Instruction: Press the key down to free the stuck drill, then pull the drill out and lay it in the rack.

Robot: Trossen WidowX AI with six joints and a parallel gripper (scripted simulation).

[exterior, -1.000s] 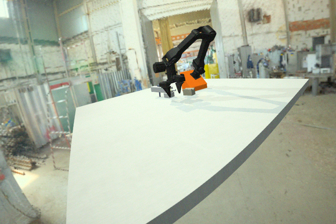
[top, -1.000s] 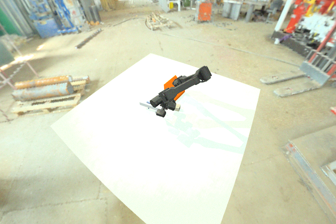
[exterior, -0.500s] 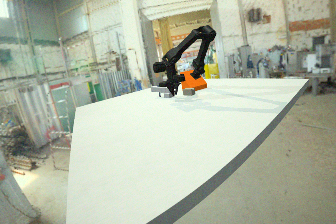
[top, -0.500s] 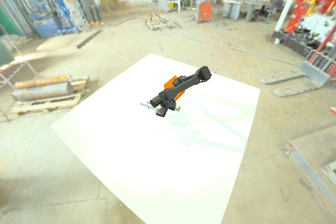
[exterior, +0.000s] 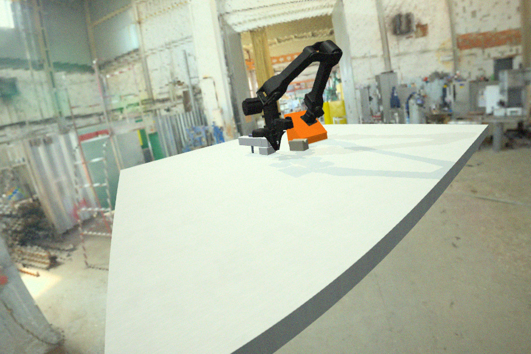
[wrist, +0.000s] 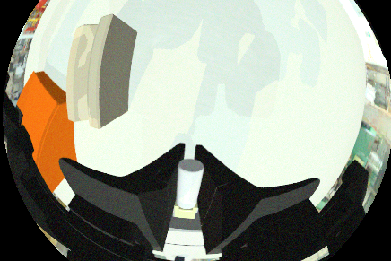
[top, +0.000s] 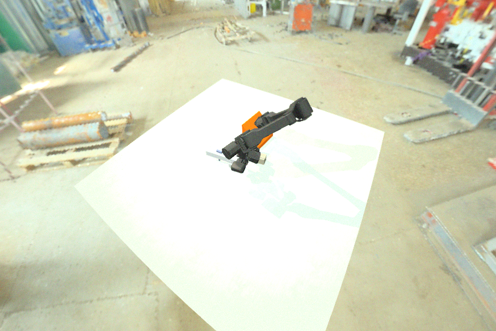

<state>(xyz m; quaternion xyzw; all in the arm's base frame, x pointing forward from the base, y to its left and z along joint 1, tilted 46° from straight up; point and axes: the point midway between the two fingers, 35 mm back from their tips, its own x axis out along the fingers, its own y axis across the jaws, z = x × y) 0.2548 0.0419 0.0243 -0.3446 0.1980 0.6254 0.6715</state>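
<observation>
Now: gripper tip 50 mm to the left of the drill, 40 mm below it and 10 mm short of it. From my gripper tip the other things lie so: blue key 140 mm to the right, 40 mm above, 20 mm ahead; grey-tan block 80 mm behind, 40 mm to the left; grey fixture 110 mm to the right, 30 mm above, 20 mm ahead.
</observation>
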